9 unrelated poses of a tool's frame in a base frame.
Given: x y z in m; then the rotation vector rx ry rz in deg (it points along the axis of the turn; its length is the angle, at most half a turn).
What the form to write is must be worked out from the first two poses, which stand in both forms.
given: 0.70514 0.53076 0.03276 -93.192 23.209 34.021
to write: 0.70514 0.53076 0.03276 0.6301 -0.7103 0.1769 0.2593
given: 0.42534 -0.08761 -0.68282 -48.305 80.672 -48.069
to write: 0.42534 -0.08761 -0.68282 0.6046 -0.3644 0.6085 -0.3626
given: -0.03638 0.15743 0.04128 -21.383 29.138 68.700
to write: -0.03638 0.15743 0.04128 0.7792 -0.1727 0.2353 0.5547
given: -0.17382 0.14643 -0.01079 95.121 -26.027 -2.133
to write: -0.17382 0.14643 -0.01079 0.6518 0.7313 -0.2001 -0.0164
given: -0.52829 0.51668 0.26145 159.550 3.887 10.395
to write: -0.52829 0.51668 0.26145 0.1742 0.9823 0.0239 0.0640
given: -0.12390 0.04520 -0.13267 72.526 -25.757 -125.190
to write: -0.12390 0.04520 -0.13267 0.2844 0.4731 -0.1680 -0.8167
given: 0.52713 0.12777 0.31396 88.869 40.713 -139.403
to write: 0.52713 0.12777 0.31396 0.0849 0.5201 0.2383 -0.8158
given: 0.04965 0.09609 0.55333 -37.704 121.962 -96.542
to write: 0.04965 0.09609 0.55333 0.1732 -0.2320 0.7505 -0.5941
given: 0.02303 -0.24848 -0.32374 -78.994 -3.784 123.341
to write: 0.02303 -0.24848 -0.32374 0.2881 -0.5163 -0.0247 0.8061
